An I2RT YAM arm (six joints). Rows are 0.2 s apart.
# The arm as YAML. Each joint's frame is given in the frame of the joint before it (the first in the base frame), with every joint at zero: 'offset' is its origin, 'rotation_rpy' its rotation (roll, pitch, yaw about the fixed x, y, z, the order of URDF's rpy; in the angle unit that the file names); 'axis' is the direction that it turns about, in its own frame. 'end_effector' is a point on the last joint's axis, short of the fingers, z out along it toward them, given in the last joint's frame.
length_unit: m
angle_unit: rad
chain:
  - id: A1
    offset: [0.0, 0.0, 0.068]
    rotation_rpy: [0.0, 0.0, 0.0]
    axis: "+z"
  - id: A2
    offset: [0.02, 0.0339, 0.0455]
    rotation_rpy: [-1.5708, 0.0, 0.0]
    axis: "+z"
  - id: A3
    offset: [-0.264, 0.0, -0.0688]
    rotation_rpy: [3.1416, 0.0, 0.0]
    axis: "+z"
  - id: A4
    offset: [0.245, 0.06, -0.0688]
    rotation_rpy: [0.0, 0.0, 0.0]
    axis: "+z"
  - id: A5
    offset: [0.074, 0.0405, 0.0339]
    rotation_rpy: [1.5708, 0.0, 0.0]
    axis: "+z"
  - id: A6
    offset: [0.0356, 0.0, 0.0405]
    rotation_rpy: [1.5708, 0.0, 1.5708]
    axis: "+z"
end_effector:
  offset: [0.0, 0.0, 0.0]
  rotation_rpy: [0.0, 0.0, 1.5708]
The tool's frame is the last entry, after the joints.
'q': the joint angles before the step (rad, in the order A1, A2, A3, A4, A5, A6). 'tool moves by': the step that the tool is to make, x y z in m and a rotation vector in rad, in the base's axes. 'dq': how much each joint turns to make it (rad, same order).
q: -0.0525 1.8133 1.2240 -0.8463 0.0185 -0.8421
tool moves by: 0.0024 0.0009 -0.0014 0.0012 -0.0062 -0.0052
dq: 0.0030 0.0080 0.0039 0.0101 -0.0004 0.0083
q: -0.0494 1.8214 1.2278 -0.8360 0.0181 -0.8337
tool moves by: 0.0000 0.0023 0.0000 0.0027 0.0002 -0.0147
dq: 0.0068 -0.0001 -0.0001 -0.0007 0.0004 0.0217
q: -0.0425 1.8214 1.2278 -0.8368 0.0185 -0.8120
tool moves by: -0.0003 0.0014 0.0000 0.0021 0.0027 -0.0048
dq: 0.0040 -0.0002 -0.0001 -0.0031 -0.0007 0.0090
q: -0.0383 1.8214 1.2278 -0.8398 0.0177 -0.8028
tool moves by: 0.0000 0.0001 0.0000 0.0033 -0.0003 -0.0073
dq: 0.0001 0.0000 0.0000 0.0001 -0.0023 0.0077
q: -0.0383 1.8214 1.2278 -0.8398 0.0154 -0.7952
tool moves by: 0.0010 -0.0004 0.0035 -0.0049 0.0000 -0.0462
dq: 0.0001 -0.0006 0.0140 -0.0154 0.0112 0.0452
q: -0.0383 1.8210 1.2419 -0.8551 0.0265 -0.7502
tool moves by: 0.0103 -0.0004 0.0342 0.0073 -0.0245 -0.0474
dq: -0.0001 -0.0056 0.1321 -0.1148 -0.0012 0.0480
